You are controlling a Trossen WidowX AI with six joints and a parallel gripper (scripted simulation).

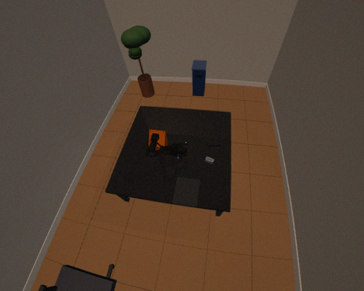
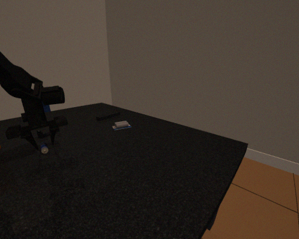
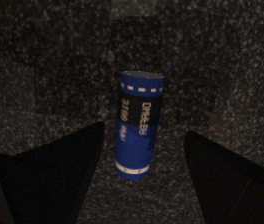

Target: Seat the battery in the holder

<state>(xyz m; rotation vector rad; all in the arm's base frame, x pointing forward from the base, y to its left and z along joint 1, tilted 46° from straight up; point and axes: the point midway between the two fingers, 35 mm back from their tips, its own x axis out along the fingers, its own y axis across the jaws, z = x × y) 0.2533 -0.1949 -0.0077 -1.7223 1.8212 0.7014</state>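
Now: the battery 1 cm behind my gripper tip.
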